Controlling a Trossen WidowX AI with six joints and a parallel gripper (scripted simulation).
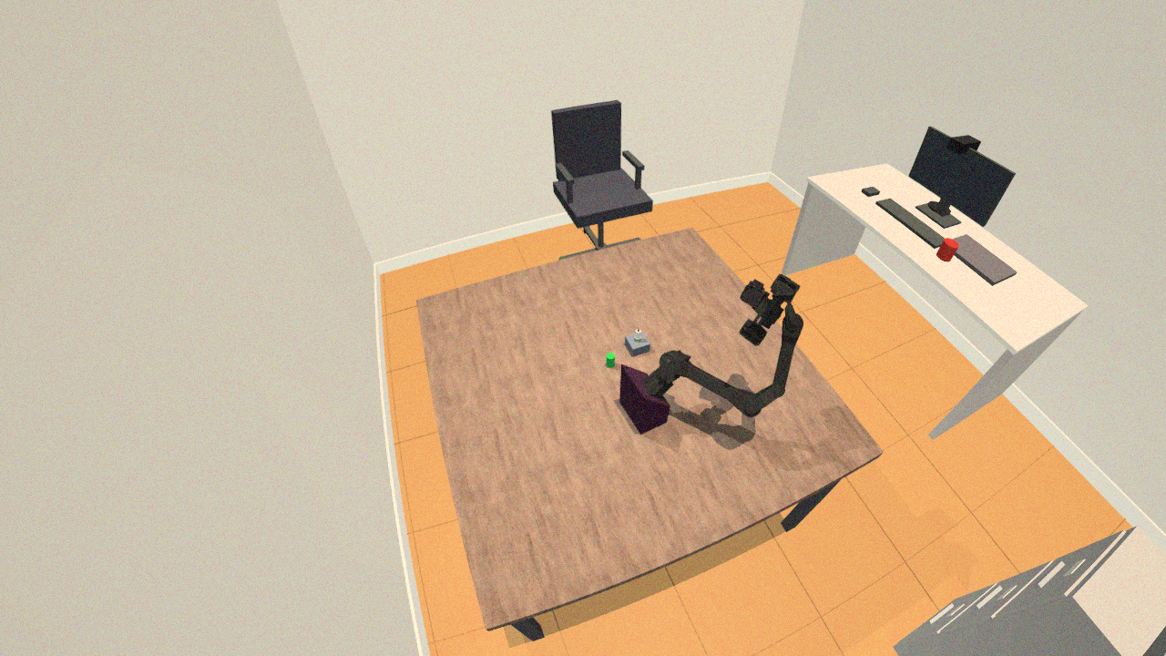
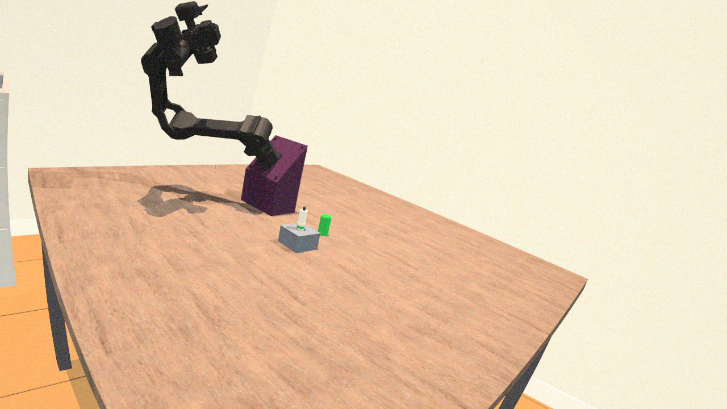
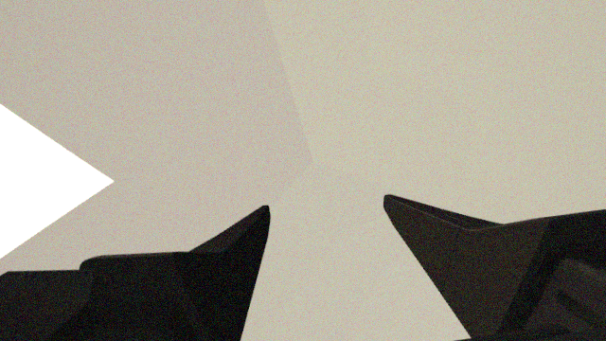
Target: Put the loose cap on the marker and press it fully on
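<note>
The green cap lies 360 mm ahead of my gripper tip, 260 mm to the left of it and 490 mm below it. Round my gripper tip: marker (400 mm ahead, 140 mm to the left, 440 mm below); grey holder block (400 mm ahead, 140 mm to the left, 490 mm below).
</note>
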